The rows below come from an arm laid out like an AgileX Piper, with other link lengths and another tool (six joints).
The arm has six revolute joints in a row. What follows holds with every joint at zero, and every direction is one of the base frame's. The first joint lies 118.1 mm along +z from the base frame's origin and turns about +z. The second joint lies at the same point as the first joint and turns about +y. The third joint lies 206.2 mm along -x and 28.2 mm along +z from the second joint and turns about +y. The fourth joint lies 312.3 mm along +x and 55.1 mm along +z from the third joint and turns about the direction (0.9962, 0, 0.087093). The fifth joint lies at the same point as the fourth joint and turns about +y. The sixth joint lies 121.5 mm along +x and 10.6 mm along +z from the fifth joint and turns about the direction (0.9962, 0, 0.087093). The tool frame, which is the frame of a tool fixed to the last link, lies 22.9 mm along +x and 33 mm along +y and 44.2 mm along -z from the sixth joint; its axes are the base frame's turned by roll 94.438, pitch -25.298 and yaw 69.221 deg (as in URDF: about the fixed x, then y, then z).
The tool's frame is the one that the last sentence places.
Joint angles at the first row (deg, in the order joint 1, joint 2, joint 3, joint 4, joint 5, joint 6):
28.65, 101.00, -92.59, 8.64, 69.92, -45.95
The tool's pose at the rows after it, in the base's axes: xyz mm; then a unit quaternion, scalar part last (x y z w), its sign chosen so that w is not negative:
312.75 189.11 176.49 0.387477 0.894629 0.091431 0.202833
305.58 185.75 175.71 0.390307 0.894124 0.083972 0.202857
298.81 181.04 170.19 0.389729 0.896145 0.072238 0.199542
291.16 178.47 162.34 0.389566 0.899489 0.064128 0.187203
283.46 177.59 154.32 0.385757 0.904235 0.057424 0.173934
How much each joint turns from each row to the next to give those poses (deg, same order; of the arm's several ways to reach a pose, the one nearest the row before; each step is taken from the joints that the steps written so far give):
0.25, -1.78, 1.57, 0.17, 0.02, 1.22
0.25, -1.84, 2.31, -0.67, 0.04, 0.82
0.07, -1.38, 2.65, -0.57, 0.03, 0.23
0.01, -0.98, 2.68, 0.60, -0.04, -0.15
0.24, -0.67, 2.37, 0.77, -0.01, -0.44

